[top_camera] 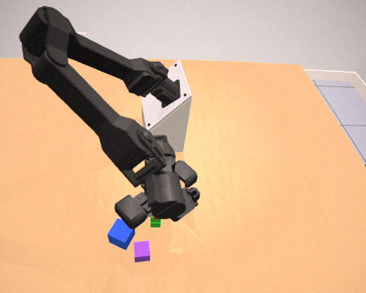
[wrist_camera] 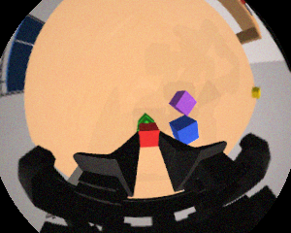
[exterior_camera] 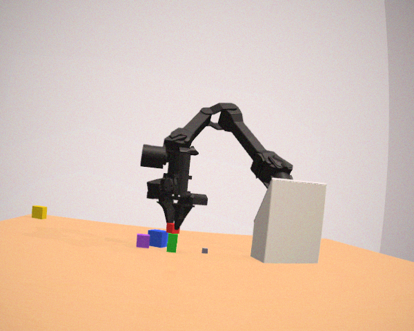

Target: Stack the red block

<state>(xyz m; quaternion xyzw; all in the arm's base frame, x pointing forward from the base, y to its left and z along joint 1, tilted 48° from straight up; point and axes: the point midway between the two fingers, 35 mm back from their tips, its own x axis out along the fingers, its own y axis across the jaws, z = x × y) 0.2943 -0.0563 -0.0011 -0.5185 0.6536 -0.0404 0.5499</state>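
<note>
My gripper tip is now right at the red block. From my gripper tip the other things lie so: purple block (80 mm ahead, 40 mm below, 30 mm to the right); blue block (80 mm to the right, 40 mm below, 40 mm ahead); grey block (90 mm behind, 50 mm below, 20 mm to the right).
</note>
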